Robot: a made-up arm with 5 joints. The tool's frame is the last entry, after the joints. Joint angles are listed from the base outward. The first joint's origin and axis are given. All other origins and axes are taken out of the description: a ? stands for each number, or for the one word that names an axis. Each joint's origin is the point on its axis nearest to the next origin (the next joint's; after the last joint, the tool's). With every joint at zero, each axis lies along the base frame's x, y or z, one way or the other. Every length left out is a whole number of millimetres.
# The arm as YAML. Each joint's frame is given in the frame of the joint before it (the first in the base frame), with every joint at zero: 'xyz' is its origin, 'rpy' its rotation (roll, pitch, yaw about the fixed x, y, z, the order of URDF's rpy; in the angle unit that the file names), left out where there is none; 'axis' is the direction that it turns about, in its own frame. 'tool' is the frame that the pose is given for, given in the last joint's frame.
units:
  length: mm
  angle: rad
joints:
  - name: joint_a
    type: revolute
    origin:
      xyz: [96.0, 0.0, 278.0]
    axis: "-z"
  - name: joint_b
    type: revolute
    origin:
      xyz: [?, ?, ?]
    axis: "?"
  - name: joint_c
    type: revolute
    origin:
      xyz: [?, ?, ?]
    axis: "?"
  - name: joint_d
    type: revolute
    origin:
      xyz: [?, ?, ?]
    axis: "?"
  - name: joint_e
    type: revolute
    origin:
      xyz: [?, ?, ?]
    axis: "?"
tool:
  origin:
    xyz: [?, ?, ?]
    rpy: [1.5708, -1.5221, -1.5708]
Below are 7 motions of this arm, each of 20 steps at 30 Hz.
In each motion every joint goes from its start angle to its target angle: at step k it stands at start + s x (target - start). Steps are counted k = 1, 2, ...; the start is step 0. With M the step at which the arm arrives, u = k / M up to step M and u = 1 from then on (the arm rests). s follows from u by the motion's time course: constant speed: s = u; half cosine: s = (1 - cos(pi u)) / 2; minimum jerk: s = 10 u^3 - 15 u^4 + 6 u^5.
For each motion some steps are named. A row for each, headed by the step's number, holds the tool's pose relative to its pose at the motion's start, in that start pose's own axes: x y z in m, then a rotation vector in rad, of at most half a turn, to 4 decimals.
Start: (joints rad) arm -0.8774 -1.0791 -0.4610 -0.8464 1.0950
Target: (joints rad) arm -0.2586 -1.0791 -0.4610 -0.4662 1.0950
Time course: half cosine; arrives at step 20
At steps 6, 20:
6: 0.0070 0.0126 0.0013 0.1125 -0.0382 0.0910
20: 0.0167 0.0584 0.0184 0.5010 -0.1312 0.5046

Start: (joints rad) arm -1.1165 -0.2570 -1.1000 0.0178 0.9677
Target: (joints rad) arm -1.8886 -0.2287 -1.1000 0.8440 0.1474
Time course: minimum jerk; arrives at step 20
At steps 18, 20:
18: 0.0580 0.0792 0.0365 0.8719 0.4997 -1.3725
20: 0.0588 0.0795 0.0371 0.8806 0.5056 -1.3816

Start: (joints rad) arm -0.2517 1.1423 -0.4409 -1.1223 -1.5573
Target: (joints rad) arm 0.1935 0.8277 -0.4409 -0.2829 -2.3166
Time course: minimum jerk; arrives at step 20
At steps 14, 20:
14: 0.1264 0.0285 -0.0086 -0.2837 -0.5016 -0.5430
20: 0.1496 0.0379 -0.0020 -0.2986 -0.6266 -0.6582

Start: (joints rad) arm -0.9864 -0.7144 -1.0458 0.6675 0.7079
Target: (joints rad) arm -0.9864 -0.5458 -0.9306 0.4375 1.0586
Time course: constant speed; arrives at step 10
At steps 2, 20:
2: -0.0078 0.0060 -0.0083 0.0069 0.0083 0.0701
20: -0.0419 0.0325 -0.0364 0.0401 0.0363 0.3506

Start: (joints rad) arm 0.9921 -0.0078 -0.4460 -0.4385 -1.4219
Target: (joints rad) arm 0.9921 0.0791 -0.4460 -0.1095 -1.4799
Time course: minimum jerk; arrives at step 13
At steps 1, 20:
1: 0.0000 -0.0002 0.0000 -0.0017 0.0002 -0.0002
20: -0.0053 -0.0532 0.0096 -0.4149 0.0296 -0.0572

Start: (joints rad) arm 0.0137 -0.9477 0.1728 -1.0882 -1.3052
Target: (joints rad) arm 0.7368 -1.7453 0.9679 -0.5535 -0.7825
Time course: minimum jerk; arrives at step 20
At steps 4, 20:
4: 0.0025 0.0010 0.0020 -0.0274 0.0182 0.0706
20: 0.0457 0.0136 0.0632 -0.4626 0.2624 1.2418

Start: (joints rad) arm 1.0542 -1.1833 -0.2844 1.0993 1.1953
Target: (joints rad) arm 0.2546 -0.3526 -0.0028 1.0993 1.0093
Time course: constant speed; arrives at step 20
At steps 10, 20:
10: 0.0216 0.0980 -0.0783 0.6723 -0.1107 -0.1259
20: 0.0756 0.2257 -0.0571 1.3192 -0.1983 -0.0007

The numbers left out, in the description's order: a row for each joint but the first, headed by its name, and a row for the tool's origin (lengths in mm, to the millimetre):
joint_b: xyz 32.0 5.0 0.0, axis +y
joint_c: xyz 24.0 0.0 96.0, axis +y
joint_d: xyz 158.0 0.0 6.0, axis +y
joint_e: xyz 82.0 0.0 0.0, axis -x
tool: xyz 0.0 0.0 0.0

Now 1 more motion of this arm.
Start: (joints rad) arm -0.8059 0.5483 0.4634 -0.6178 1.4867
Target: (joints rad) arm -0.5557 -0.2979 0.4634 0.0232 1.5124
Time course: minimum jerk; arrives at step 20
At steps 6, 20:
6: -0.0077 -0.0274 0.0023 -0.0381 0.0333 -0.0108
20: -0.0464 -0.1478 0.0691 -0.2314 0.2139 -0.0465

